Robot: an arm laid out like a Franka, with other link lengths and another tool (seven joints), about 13 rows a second.
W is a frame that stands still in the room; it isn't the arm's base.
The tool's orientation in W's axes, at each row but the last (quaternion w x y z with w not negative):
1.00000 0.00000 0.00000 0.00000
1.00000 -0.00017 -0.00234 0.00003
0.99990 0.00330 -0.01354 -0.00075
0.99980 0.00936 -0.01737 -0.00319
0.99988 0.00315 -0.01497 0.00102
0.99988 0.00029 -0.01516 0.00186
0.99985 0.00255 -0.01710 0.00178
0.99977 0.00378 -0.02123 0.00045
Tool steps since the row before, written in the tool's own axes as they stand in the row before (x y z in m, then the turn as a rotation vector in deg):
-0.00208 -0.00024 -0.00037 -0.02 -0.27 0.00
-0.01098 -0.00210 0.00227 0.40 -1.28 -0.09
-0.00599 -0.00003 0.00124 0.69 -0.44 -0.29
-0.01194 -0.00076 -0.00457 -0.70 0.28 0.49
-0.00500 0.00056 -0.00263 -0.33 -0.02 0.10
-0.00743 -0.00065 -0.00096 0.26 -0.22 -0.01
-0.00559 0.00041 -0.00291 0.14 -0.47 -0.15
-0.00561 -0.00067 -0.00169 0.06 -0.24 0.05
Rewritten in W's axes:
-0.00208 -0.00024 -0.00037 -0.02 -0.27 0.00
-0.01099 -0.00210 0.00222 0.40 -1.28 -0.09
-0.00602 -0.00003 0.00108 0.70 -0.44 -0.27
-0.01178 -0.00059 -0.00499 -0.71 0.28 0.47
-0.00492 0.00057 -0.00277 -0.33 -0.02 0.09
-0.00740 -0.00068 -0.00119 0.26 -0.22 0.00
-0.00549 0.00041 -0.00310 0.15 -0.47 -0.15
-0.00553 -0.00066 -0.00193 0.06 -0.24 0.05

